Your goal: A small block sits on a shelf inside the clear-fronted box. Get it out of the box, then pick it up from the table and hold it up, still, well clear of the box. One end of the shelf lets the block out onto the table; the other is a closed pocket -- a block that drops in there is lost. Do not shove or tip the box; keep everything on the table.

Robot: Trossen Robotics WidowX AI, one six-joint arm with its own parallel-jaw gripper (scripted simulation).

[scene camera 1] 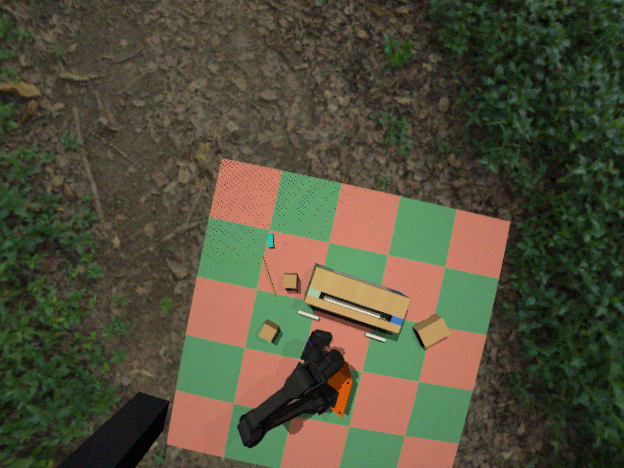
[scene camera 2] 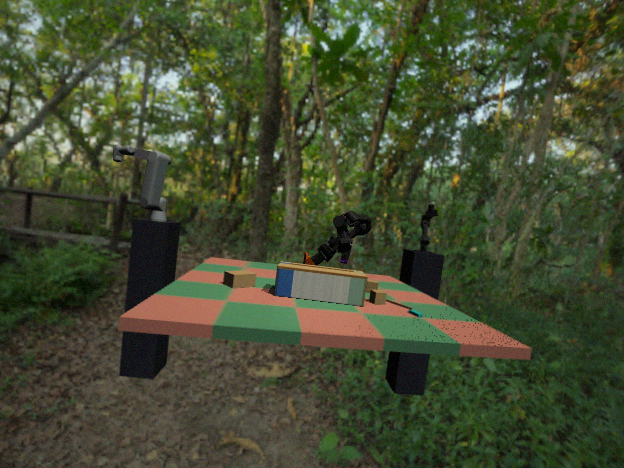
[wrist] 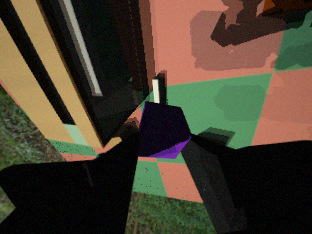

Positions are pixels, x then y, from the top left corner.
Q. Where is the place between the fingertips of my gripper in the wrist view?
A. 157,135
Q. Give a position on a box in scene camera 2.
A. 296,280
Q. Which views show the box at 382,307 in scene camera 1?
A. Scene camera 1, scene camera 2 and the wrist view: all of them.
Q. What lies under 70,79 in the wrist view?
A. A box.
